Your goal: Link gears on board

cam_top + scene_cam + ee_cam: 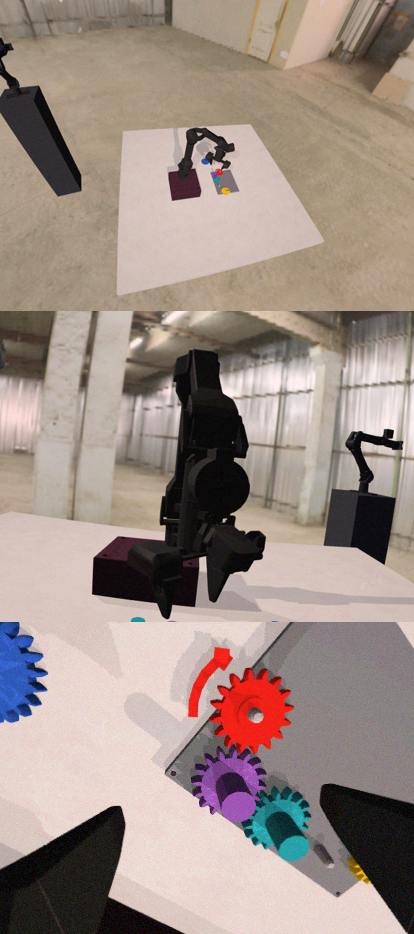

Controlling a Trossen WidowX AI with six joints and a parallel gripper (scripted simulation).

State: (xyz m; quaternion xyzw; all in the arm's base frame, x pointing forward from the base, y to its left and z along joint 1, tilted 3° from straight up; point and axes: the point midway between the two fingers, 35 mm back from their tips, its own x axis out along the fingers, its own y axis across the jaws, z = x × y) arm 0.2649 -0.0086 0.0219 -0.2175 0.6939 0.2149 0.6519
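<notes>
My gripper tip is now 1 cm past the purple gear, 2 cm to the left of it and 5 cm above it. Round my gripper tip: teal gear (2 cm behind, 7 cm to the right, 5 cm below); then blue gear (2 cm behind, 14 cm to the left, 6 cm below); then red gear (4 cm ahead, 1 cm to the right, 6 cm below).
</notes>
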